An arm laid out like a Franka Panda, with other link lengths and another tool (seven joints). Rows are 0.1 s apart.
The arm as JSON. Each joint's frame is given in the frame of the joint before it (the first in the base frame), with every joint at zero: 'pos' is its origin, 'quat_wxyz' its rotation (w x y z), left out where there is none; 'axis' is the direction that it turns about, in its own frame. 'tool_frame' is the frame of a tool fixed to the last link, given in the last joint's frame.
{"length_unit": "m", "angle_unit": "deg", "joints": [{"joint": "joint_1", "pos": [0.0, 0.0, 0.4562], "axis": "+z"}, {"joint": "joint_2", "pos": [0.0, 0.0, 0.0], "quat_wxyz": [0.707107, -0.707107, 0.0, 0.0], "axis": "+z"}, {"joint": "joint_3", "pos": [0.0, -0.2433, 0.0], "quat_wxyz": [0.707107, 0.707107, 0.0, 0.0], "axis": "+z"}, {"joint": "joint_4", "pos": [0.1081, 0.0, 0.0], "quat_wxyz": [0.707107, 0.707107, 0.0, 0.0], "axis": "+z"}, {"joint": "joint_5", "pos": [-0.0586, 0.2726, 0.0], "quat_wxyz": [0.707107, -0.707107, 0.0, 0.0], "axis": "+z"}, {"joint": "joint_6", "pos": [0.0, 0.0, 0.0], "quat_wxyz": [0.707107, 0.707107, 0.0, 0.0], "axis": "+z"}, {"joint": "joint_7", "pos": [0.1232, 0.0, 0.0], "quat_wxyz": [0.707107, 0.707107, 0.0, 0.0], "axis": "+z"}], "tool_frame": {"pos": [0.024, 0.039, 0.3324], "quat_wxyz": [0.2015, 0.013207, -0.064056, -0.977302]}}
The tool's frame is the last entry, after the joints.
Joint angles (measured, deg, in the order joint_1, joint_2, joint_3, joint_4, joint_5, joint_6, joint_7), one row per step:
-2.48, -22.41, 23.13, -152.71, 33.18, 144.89, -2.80
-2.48, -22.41, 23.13, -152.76, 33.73, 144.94, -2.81
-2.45, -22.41, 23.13, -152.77, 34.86, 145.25, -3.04
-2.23, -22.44, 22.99, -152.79, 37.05, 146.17, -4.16
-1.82, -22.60, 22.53, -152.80, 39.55, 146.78, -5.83
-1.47, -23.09, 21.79, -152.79, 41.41, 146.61, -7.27
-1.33, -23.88, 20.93, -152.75, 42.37, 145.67, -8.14
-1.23, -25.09, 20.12, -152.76, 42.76, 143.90, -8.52
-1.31, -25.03, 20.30, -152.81, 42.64, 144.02, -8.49
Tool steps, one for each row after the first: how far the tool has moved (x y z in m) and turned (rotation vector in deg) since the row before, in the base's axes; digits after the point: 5 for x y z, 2 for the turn. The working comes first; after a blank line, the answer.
Tool pose at each row, in the base's axes (x y z in m, rotation vector in deg; the steps are taken from these numbers as rounded here):
0.45073, 0.13537, 0.28686, 38.35, 167.83, 15.46
0.45045, 0.13585, 0.28658, 38.97, 167.77, 15.97
0.45163, 0.13716, 0.28753, 39.87, 167.39, 17.07
0.45600, 0.13955, 0.29109, 40.61, 166.36, 19.19
0.45980, 0.14215, 0.29519, 41.00, 165.44, 21.62
0.46169, 0.14319, 0.29969, 41.24, 164.86, 23.65
0.46155, 0.14257, 0.30427, 41.49, 164.67, 25.10
0.45791, 0.14320, 0.30886, 41.50, 165.02, 26.23
0.45780, 0.14303, 0.30815, 41.36, 165.06, 25.95

-0.00028, 0.00048, -0.00028, 0.38, 0.08, -0.37
0.00118, 0.00131, 0.00095, 0.75, -0.18, -0.59
0.00437, 0.00239, 0.00356, 1.32, -0.88, -0.60
0.00380, 0.00260, 0.00410, 1.53, -0.86, -0.34
0.00189, 0.00104, 0.00450, 1.31, -0.54, -0.18
-0.00014, -0.00062, 0.00458, 0.97, -0.14, -0.11
-0.00364, 0.00063, 0.00459, 0.80, 0.30, 0.17
-0.00011, -0.00017, -0.00071, -0.20, 0.00, 0.08

